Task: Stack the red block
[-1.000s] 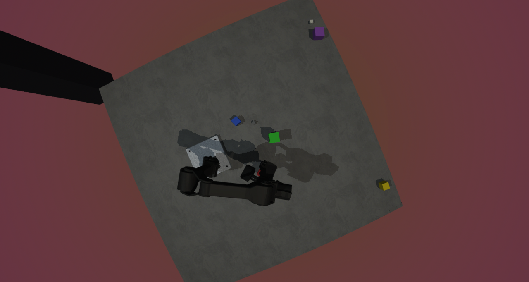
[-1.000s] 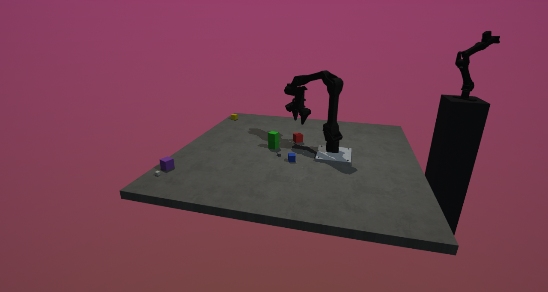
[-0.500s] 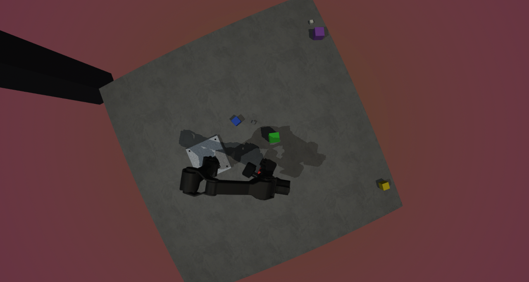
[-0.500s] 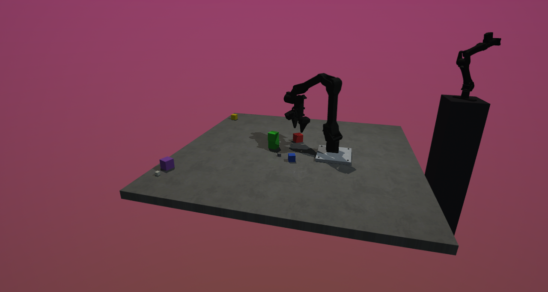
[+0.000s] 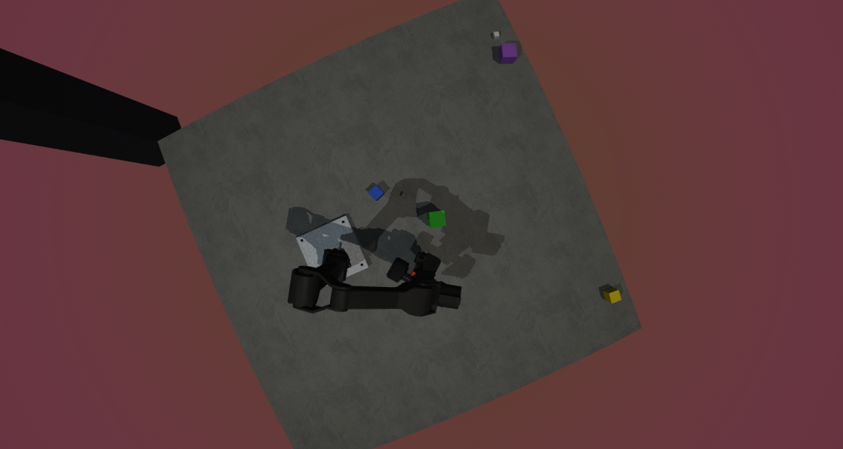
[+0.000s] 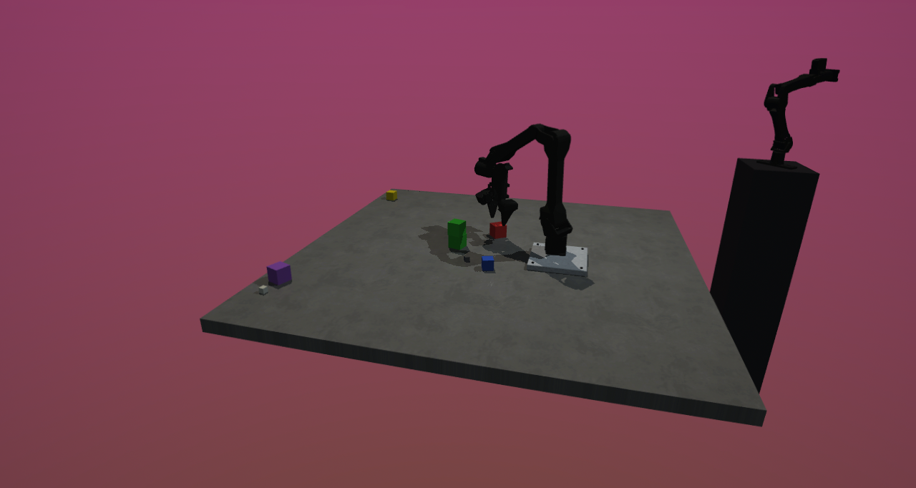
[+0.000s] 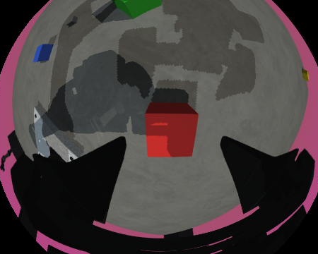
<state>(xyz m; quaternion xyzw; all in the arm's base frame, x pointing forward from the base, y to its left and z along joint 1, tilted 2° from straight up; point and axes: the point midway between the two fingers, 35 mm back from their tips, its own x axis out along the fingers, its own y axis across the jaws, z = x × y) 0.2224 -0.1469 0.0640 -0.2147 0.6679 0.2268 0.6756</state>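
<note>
The red block lies 30 mm below my gripper tip. From my gripper tip the other things lie so: tiny dark cube 250 mm to the left, 60 mm ahead, 50 mm below; yellow block 550 mm ahead, 340 mm to the right, 40 mm below; blue block 290 mm to the left, 40 mm below, 20 mm behind.
</note>
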